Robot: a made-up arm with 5 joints.
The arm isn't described. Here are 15 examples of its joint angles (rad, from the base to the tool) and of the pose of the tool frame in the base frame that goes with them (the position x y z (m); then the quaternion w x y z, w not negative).
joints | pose
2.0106 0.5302 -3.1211 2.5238 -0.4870 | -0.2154 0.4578 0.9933 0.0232 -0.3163 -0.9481 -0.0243
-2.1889 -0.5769 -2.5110 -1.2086 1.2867 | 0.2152 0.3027 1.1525 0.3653 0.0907 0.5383 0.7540
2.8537 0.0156 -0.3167 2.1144 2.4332 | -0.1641 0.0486 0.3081 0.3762 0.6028 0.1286 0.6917
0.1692 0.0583 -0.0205 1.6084 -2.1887 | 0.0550 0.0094 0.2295 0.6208 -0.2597 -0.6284 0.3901
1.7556 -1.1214 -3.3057 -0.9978 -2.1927 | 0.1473 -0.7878 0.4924 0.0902 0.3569 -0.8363 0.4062
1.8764 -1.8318 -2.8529 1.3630 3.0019 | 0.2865 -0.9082 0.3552 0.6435 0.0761 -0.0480 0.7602
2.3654 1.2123 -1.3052 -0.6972 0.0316 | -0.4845 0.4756 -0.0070 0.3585 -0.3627 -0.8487 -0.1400
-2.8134 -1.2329 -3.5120 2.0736 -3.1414 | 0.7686 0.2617 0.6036 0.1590 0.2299 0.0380 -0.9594
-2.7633 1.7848 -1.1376 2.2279 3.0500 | -0.0544 -0.0216 -0.1055 0.1416 -0.1292 -0.0309 -0.9810
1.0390 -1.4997 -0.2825 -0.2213 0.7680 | 0.0492 0.0836 0.7984 0.6617 -0.5339 -0.0728 -0.5213
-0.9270 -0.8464 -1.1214 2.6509 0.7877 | 0.0746 -0.0994 0.8028 0.0233 -0.6166 0.7124 0.3341
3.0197 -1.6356 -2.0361 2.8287 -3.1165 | 0.5519 -0.0676 0.7448 0.0198 -0.9100 0.0670 0.4087
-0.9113 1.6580 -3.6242 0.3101 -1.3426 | 0.5275 -0.6804 0.6322 0.6652 0.6606 0.1447 0.3163
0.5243 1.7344 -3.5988 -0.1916 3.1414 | 0.7173 0.4148 0.5986 0.8270 -0.1339 0.4989 0.2218
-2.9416 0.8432 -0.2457 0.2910 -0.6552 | -0.1372 -0.0278 0.0109 0.4187 -0.3744 0.8216 -0.0970
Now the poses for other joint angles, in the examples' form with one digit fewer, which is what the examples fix.
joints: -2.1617 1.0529 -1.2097 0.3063 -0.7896
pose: -0.343 -0.512 -0.048 0.074 -0.772 0.632 0.007
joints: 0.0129 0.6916 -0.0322 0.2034 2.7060
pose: 0.083 0.001 0.070 0.409 0.202 -0.886 -0.088
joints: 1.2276 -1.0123 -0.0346 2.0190 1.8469
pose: 0.033 0.092 0.366 0.467 0.842 -0.269 -0.016
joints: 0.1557 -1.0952 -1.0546 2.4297 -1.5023
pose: 0.059 0.009 0.807 0.087 -0.669 -0.730 0.109
